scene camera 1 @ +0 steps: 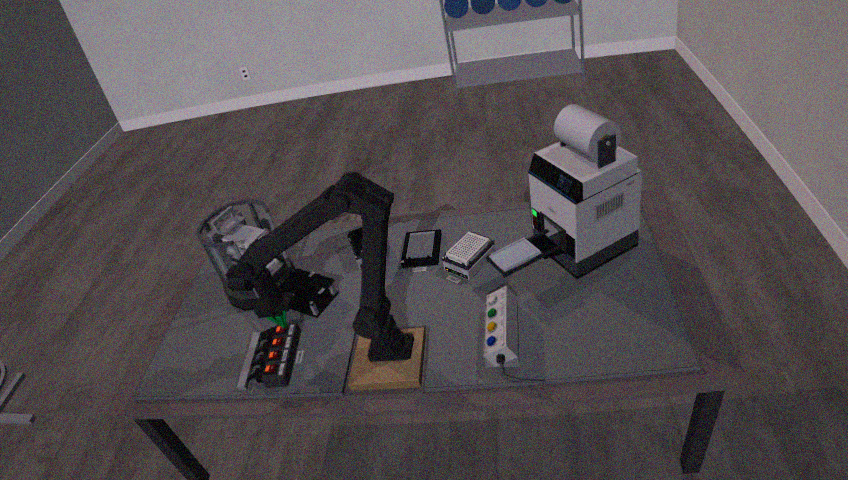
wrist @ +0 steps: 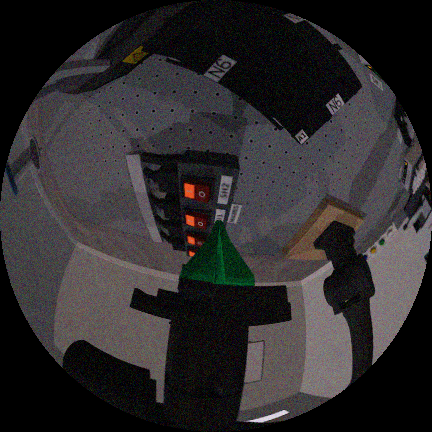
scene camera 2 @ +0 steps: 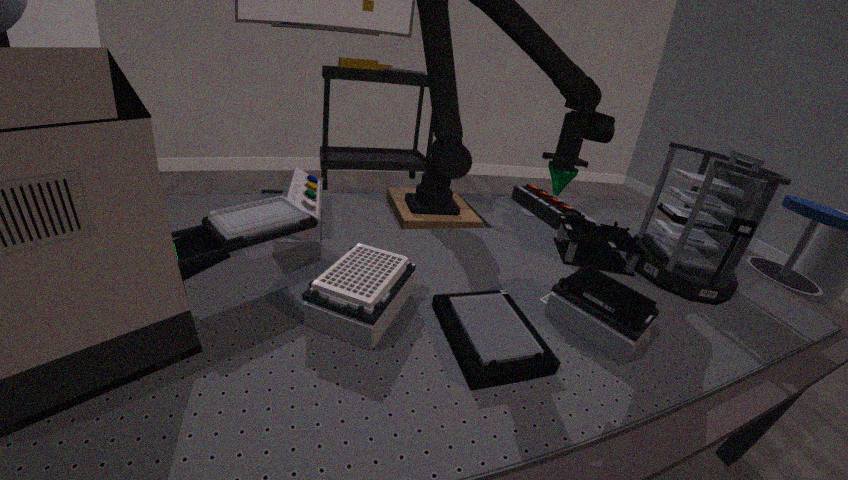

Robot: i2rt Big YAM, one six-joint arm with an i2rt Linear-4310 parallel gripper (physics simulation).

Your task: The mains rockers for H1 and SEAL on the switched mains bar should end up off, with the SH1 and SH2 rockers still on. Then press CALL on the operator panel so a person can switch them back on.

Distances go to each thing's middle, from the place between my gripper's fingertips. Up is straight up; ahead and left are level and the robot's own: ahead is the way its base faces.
I see the rack tower [scene camera 2: 736,200] 270 mm ahead of my hand, 200 mm to the left of it and 70 mm above it. The rest, counted from my hand: tray [scene camera 2: 234,244]: 700 mm to the right, 240 mm ahead, 20 mm above.
